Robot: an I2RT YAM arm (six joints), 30 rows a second.
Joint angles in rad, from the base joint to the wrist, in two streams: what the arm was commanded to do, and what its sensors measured. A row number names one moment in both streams.
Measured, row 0:
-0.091 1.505 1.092 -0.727 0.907 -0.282
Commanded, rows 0 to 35:
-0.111 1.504 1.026 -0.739 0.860 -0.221
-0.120 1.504 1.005 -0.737 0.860 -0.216
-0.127 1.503 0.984 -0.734 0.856 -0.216
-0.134 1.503 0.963 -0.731 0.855 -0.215
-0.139 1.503 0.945 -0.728 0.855 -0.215
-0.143 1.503 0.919 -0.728 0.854 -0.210
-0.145 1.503 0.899 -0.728 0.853 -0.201
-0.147 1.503 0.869 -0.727 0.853 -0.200
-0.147 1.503 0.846 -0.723 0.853 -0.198
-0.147 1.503 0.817 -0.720 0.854 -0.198
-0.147 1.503 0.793 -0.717 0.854 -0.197
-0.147 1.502 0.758 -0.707 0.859 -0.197
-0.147 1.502 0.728 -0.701 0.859 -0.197
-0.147 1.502 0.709 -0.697 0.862 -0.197
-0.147 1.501 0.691 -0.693 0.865 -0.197
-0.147 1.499 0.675 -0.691 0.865 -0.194
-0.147 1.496 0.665 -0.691 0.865 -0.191
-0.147 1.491 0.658 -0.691 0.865 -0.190
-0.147 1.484 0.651 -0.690 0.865 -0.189
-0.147 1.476 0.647 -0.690 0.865 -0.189
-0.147 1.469 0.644 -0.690 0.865 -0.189
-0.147 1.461 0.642 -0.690 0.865 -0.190
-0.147 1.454 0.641 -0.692 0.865 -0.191
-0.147 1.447 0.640 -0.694 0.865 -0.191
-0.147 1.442 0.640 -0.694 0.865 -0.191
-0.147 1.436 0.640 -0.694 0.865 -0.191
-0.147 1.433 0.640 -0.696 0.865 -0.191
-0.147 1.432 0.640 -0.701 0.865 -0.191
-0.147 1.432 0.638 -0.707 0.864 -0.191
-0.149 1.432 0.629 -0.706 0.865 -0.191
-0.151 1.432 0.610 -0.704 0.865 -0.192
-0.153 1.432 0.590 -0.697 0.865 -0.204
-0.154 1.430 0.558 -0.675 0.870 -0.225
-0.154 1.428 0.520 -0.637 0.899 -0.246
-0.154 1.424 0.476 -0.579 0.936 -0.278
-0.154 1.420 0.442 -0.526 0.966 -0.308
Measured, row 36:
-0.148 1.434 0.515 -0.574 0.899 -0.241
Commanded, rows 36 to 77:
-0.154 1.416 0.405 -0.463 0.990 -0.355
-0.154 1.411 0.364 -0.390 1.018 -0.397
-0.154 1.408 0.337 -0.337 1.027 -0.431
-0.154 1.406 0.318 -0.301 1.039 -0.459
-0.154 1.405 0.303 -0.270 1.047 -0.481
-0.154 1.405 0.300 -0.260 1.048 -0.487
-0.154 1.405 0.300 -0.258 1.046 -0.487
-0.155 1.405 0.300 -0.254 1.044 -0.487
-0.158 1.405 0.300 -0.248 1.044 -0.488
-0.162 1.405 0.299 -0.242 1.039 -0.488
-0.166 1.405 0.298 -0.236 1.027 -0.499
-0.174 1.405 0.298 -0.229 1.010 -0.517
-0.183 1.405 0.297 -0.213 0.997 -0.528
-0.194 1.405 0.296 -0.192 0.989 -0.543
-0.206 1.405 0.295 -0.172 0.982 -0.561
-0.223 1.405 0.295 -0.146 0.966 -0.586
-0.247 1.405 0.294 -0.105 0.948 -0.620
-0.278 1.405 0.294 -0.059 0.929 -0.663
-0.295 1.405 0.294 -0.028 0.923 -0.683
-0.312 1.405 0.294 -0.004 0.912 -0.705
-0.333 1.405 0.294 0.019 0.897 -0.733
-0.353 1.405 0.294 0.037 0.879 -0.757
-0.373 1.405 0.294 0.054 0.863 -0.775
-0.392 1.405 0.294 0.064 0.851 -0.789
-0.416 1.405 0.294 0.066 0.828 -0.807
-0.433 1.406 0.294 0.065 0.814 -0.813
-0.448 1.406 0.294 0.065 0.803 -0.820
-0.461 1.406 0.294 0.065 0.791 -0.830
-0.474 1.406 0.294 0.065 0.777 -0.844
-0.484 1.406 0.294 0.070 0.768 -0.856
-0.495 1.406 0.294 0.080 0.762 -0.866
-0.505 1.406 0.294 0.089 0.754 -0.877
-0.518 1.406 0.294 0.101 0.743 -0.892
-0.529 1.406 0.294 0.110 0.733 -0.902
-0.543 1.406 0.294 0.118 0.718 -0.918
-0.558 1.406 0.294 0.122 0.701 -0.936
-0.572 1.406 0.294 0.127 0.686 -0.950
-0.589 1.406 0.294 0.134 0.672 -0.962
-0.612 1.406 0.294 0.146 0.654 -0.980
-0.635 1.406 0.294 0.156 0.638 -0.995
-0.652 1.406 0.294 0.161 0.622 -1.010
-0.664 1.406 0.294 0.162 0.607 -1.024
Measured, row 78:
-0.631 1.391 0.307 0.176 0.731 -0.971
